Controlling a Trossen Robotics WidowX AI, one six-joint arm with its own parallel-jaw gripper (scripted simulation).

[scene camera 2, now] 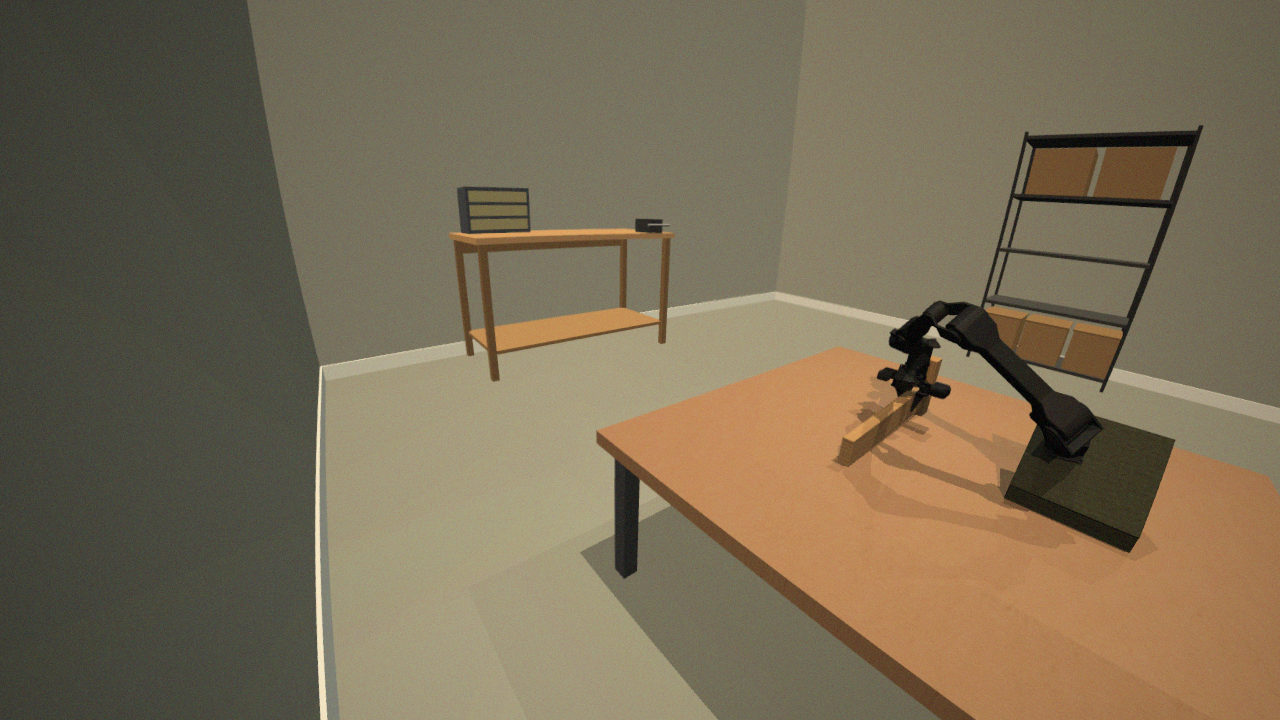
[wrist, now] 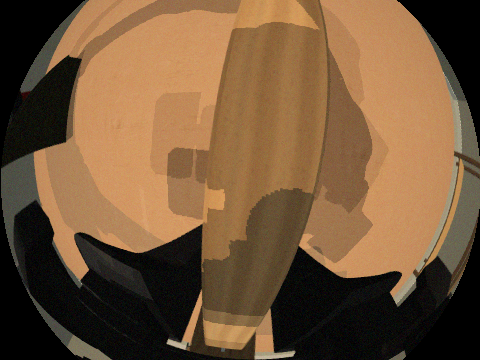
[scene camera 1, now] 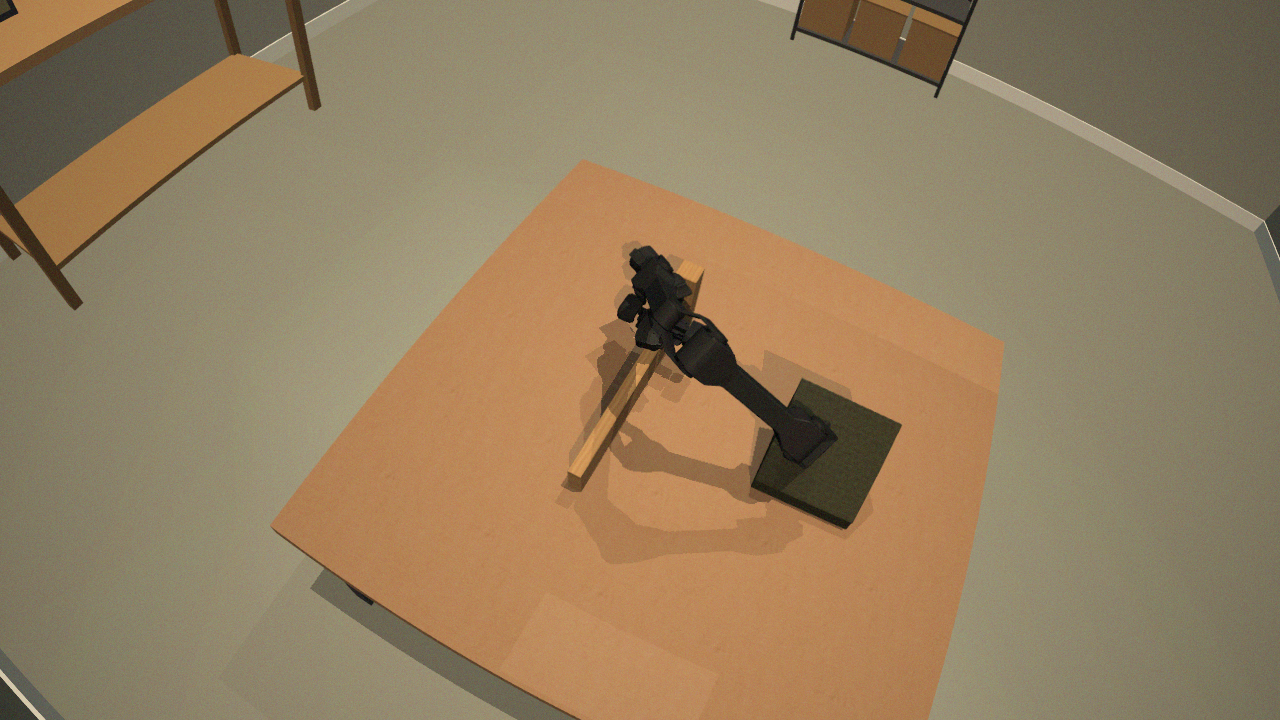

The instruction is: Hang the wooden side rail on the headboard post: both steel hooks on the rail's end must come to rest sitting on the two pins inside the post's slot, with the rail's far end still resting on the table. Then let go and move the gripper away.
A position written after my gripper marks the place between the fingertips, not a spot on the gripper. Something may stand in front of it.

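Through scene camera 1 I can see my gripper (scene camera 1: 658,347), and a wooden headboard post (scene camera 1: 692,273) shows there too. Scene camera 2 gives me the gripper again (scene camera 2: 905,409). In the wrist view there is a wooden side rail (wrist: 269,127), along with my gripper (wrist: 244,227).
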